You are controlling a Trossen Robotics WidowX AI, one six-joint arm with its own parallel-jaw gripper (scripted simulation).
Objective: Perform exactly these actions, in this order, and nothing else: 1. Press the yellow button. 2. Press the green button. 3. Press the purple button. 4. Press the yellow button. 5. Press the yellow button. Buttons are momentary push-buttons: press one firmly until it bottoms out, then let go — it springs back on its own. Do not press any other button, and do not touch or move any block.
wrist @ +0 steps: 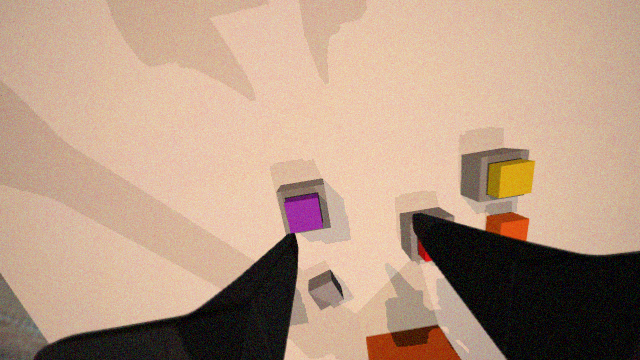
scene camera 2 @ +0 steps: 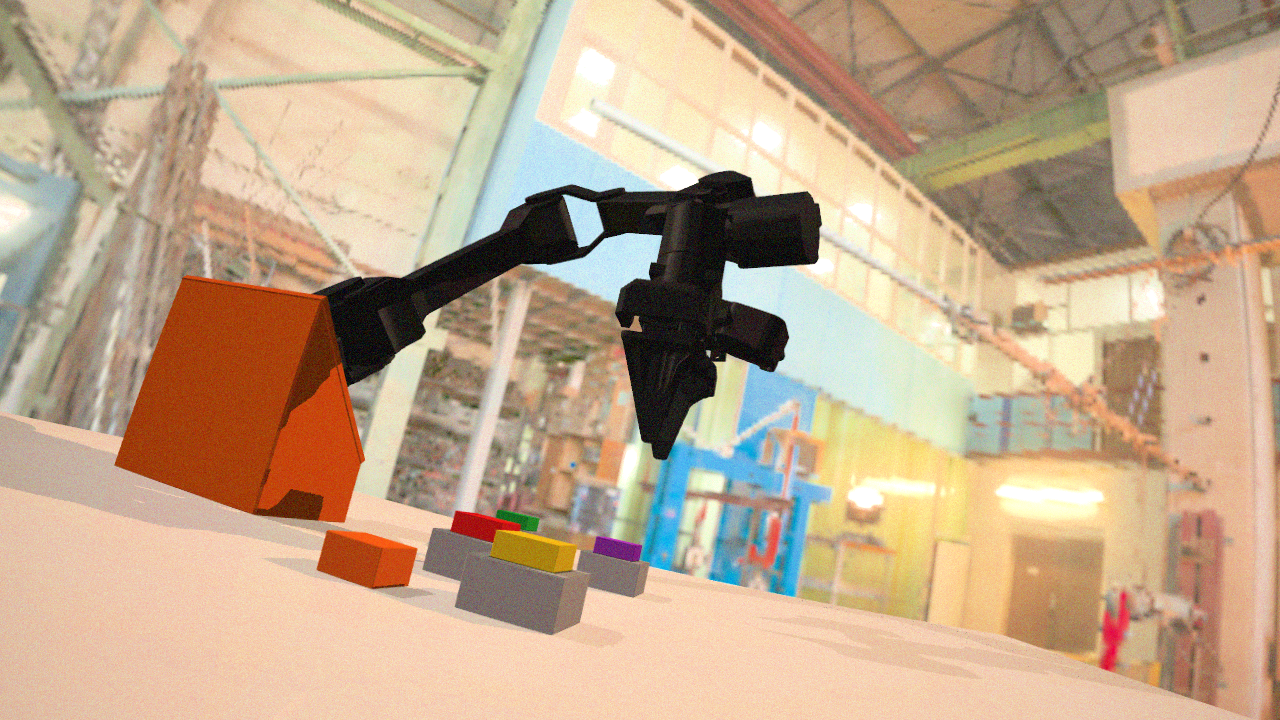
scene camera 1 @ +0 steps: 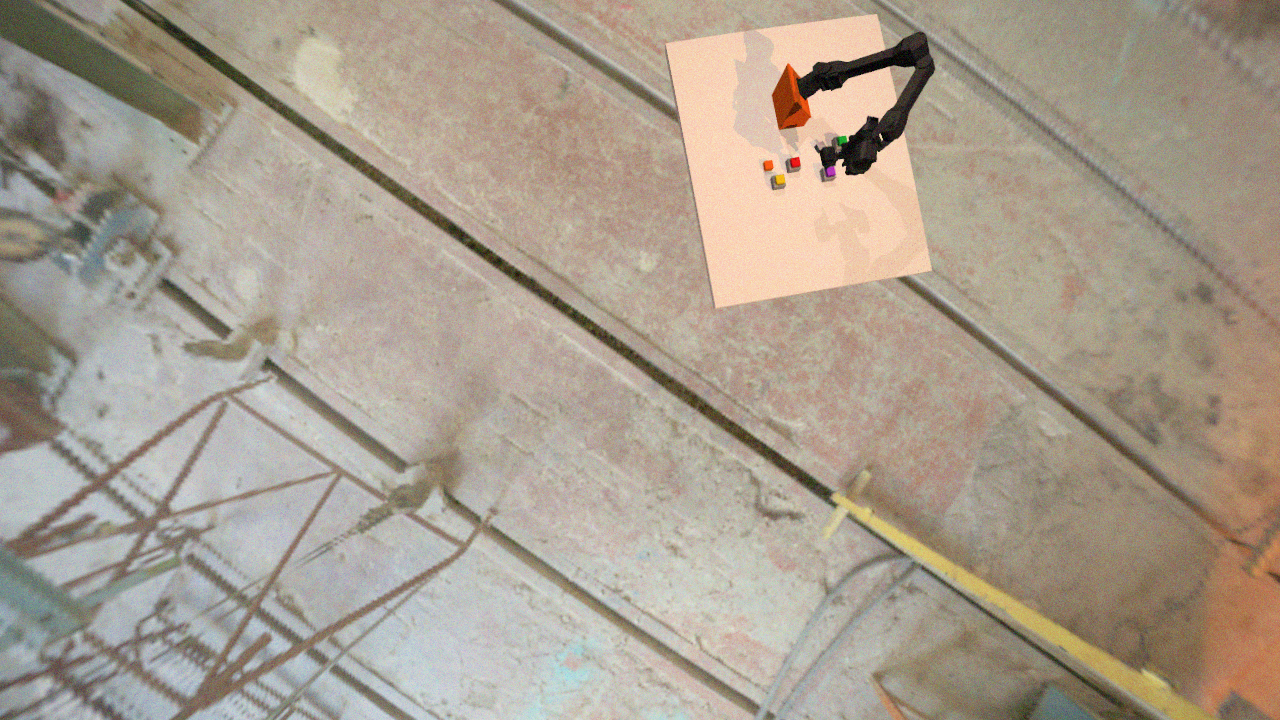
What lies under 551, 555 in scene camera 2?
A yellow button.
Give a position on a red button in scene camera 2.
At 475, 525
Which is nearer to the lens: the small grey block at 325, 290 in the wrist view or the small orange block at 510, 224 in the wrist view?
The small grey block.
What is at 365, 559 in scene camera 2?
A small orange block.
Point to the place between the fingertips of my gripper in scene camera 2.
At 654, 451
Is my gripper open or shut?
Open.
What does my gripper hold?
Nothing.
